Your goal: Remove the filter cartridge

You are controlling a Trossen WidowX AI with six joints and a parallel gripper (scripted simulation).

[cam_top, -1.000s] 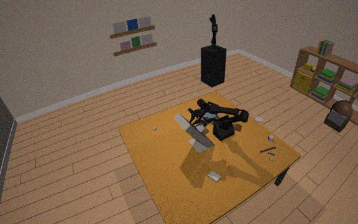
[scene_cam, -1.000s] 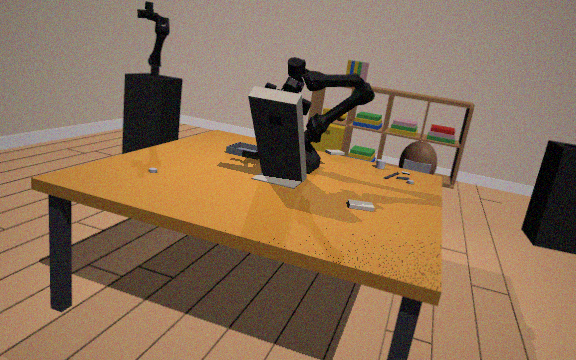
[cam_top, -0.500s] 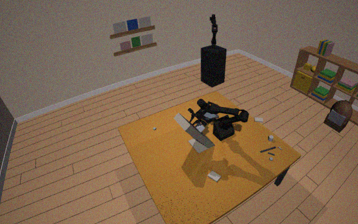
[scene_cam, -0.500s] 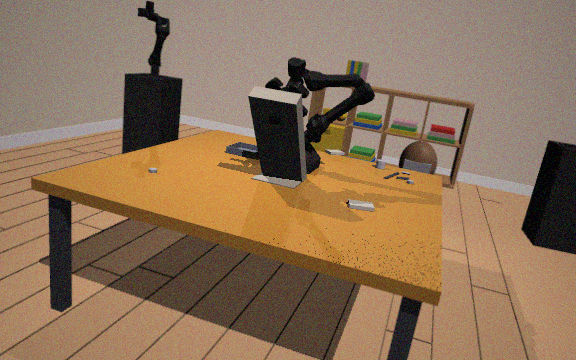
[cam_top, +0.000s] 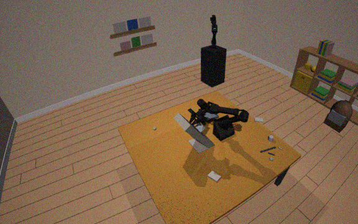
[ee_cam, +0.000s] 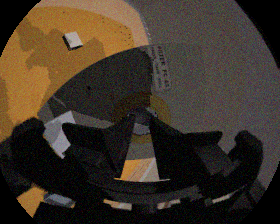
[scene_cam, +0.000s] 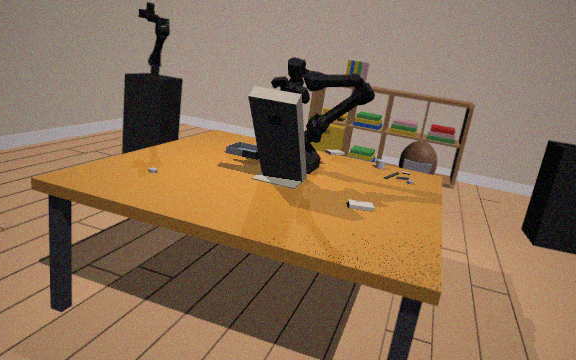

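The grey service panel lies 110 mm below my gripper tip and 50 mm behind it. Also, from my gripper tip: round filter cartridge (10 mm below, 10 mm ahead); then tray (430 mm behind, 270 mm below, 250 mm to the right).
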